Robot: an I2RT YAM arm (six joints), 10 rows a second.
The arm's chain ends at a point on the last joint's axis. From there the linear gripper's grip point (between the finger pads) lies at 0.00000 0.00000 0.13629 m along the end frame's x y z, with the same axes.
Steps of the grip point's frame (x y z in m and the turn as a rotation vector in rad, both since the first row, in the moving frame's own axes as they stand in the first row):
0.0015, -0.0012, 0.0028, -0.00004, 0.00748, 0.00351
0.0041, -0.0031, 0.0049, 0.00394, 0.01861, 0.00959
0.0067, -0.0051, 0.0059, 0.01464, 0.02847, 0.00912
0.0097, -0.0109, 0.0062, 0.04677, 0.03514, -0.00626
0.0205, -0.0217, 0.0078, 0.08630, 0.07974, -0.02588
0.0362, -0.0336, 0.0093, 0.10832, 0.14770, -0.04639
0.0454, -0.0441, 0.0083, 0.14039, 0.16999, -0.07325
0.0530, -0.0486, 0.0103, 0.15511, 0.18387, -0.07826
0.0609, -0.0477, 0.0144, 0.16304, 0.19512, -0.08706
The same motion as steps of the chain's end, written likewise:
0.0005, -0.0012, 0.0028, -0.00004, 0.00748, 0.00351
0.0016, -0.0026, 0.0049, 0.00394, 0.01861, 0.00959
0.0028, -0.0031, 0.0060, 0.01464, 0.02847, 0.00912
0.0049, -0.0045, 0.0064, 0.04677, 0.03514, -0.00626
0.0098, -0.0098, 0.0087, 0.08630, 0.07974, -0.02588
0.0165, -0.0185, 0.0116, 0.10832, 0.14770, -0.04639
0.0231, -0.0243, 0.0116, 0.14039, 0.16999, -0.07325
0.0290, -0.0267, 0.0142, 0.15511, 0.18387, -0.07826
0.0356, -0.0246, 0.0188, 0.16304, 0.19512, -0.08706

